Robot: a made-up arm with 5 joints. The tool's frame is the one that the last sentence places.
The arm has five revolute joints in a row. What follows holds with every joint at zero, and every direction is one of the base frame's.
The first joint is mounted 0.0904 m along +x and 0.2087 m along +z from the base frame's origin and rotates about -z.
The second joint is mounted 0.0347 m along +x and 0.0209 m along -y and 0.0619 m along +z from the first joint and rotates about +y.
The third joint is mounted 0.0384 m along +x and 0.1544 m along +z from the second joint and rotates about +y.
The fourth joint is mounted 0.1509 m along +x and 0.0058 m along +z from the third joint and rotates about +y.
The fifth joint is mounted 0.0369 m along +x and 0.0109 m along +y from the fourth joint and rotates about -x.
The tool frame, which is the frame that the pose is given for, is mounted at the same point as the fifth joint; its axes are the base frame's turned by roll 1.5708, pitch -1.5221 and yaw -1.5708 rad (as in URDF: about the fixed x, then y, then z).
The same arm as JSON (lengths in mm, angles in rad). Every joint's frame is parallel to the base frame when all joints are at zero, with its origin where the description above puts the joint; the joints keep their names.
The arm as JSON. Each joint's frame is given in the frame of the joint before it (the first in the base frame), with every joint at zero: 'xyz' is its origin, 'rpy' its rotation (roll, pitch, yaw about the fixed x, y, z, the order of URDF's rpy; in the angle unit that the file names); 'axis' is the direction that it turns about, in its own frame. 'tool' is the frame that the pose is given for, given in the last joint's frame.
{
  "units": {
    "length": "mm",
    "angle": "rad"
  },
  "joints": [
    {
      "name": "joint 1",
      "type": "revolute",
      "origin": {
        "xyz": [
          90.4,
          0.0,
          208.7
        ],
        "rpy": [
          0.0,
          0.0,
          0.0
        ]
      },
      "axis": "-z"
    },
    {
      "name": "joint 2",
      "type": "revolute",
      "origin": {
        "xyz": [
          34.7,
          -20.9,
          61.9
        ],
        "rpy": [
          0.0,
          0.0,
          0.0
        ]
      },
      "axis": "+y"
    },
    {
      "name": "joint 3",
      "type": "revolute",
      "origin": {
        "xyz": [
          38.4,
          0.0,
          154.4
        ],
        "rpy": [
          0.0,
          0.0,
          0.0
        ]
      },
      "axis": "+y"
    },
    {
      "name": "joint 4",
      "type": "revolute",
      "origin": {
        "xyz": [
          150.9,
          0.0,
          5.8
        ],
        "rpy": [
          0.0,
          0.0,
          0.0
        ]
      },
      "axis": "+y"
    },
    {
      "name": "joint 5",
      "type": "revolute",
      "origin": {
        "xyz": [
          36.9,
          10.9,
          0.0
        ],
        "rpy": [
          0.0,
          0.0,
          0.0
        ]
      },
      "axis": "-x"
    }
  ],
  "tool": {
    "origin": {
      "xyz": [
        0.0,
        0.0,
        0.0
      ],
      "rpy": [
        1.5708,
        -1.5221,
        -1.5708
      ]
    }
  }
}

